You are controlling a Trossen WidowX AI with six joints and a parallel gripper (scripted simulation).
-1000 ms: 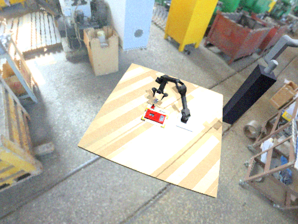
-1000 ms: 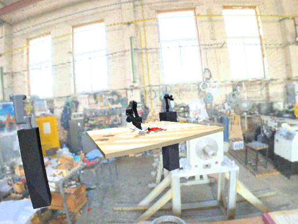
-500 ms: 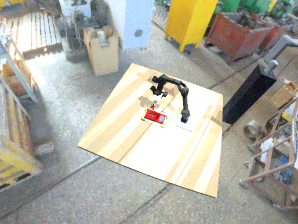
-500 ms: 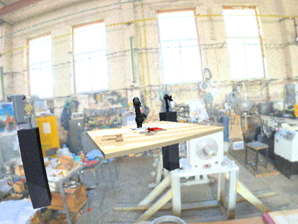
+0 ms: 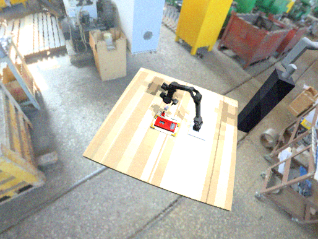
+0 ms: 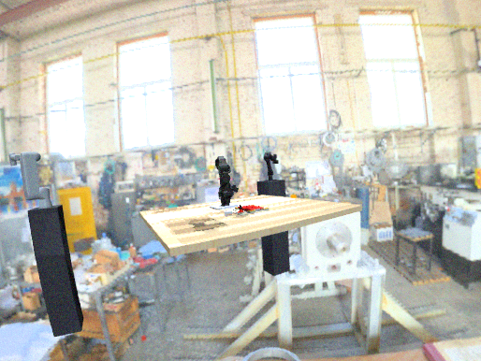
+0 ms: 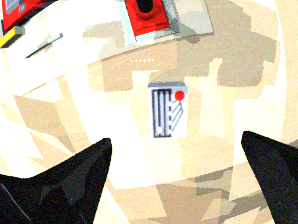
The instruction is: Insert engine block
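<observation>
The grey engine block is 6 cm below my gripper tip and 1 cm behind it. From my gripper tip the other things lie so: black upright peg: 10 cm to the left, 4 cm below.
</observation>
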